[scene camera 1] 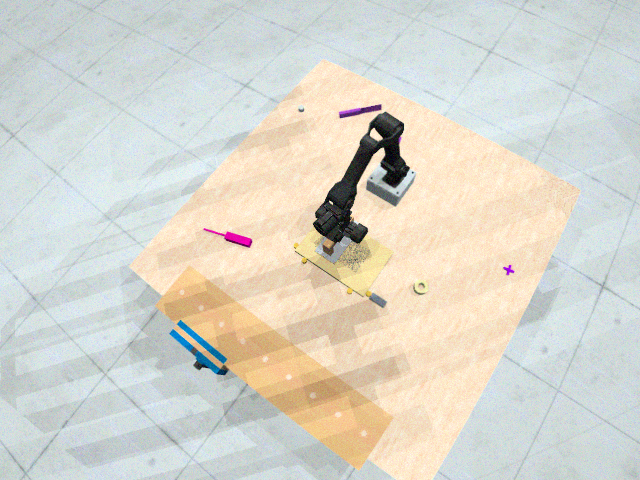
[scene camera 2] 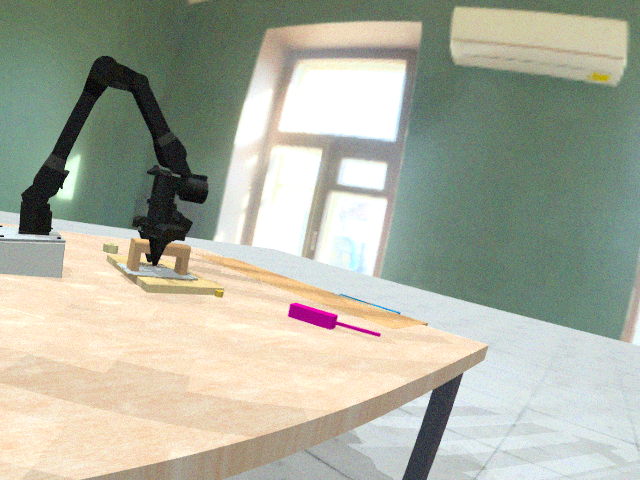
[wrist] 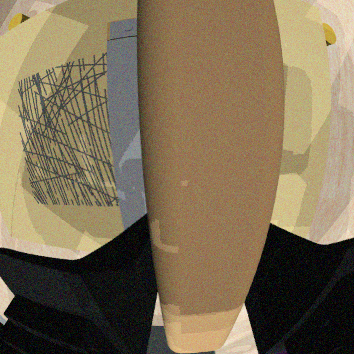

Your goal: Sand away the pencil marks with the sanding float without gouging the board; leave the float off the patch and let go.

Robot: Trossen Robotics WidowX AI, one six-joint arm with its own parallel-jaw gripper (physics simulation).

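Where they show: gripper, fingertip midpoint: point(scene camera 2: 151, 263); arm's base at its link origin: point(scene camera 1: 393, 178) point(scene camera 2: 33, 232).
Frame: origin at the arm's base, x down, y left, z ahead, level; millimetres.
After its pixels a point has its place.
The sanding float has a grey flat plate and a brown arched handle point(scene camera 1: 328, 247) @[z 373, x -18, y -9 mm] point(scene camera 2: 180, 258) @[z 356, x 14, y -26 mm] point(wrist: 210, 150). My gripper point(scene camera 2: 155, 260) @[z 283, x 35, y -24 mm] point(wrist: 193, 210) @[z 283, x 35, y -24 mm] is shut on that handle, a black finger on each side. The float's plate lies flat on, or very close to, the pale yellow board point(scene camera 1: 379, 253) @[z 254, x 57, y 129 mm] point(scene camera 2: 175, 286) @[z 306, x 59, y -128 mm] point(wrist: 300, 200) @[z 279, x 57, y -111 mm]. Dark crossing pencil marks point(scene camera 1: 355, 255) @[z 314, x 57, y 67 mm] point(wrist: 65, 135) @[z 320, x 57, y 60 mm] show on the board right beside the plate, on the left in the wrist view. The board under the plate and handle is hidden.
Yellow pegs point(scene camera 1: 303, 260) point(scene camera 2: 219, 292) @[z 414, x 63, y -138 mm] point(wrist: 328, 34) @[z 417, x 61, y -130 mm] stand at the board's edges. A dark grey block point(scene camera 1: 377, 300) @[z 396, x 61, y 227 mm] lies at one corner. A yellowish ring point(scene camera 1: 421, 286) @[z 252, x 67, y 319 mm], a magenta screwdriver point(scene camera 1: 238, 239) @[z 540, x 47, y -309 mm] point(scene camera 2: 312, 315) @[z 528, x 56, y -325 mm], a purple bar point(scene camera 1: 360, 111) @[z -223, x 49, y -320 mm] and a purple cross point(scene camera 1: 508, 269) @[z 4, x 70, y 534 mm] lie farther off.
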